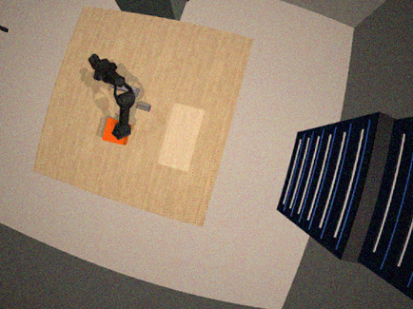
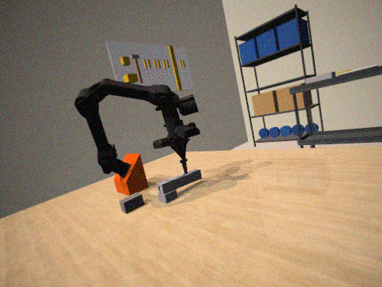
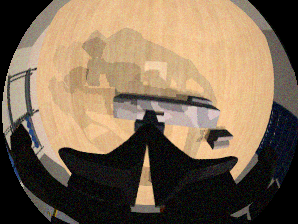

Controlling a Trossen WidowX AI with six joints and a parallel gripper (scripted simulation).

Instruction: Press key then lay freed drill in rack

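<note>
The blue T-shaped piece is 3 cm below my gripper tip. The rest, counted from my gripper tip: grey holder block (4 cm to the right, 8 cm below); then drill (6 cm to the right, 7 cm below).
</note>
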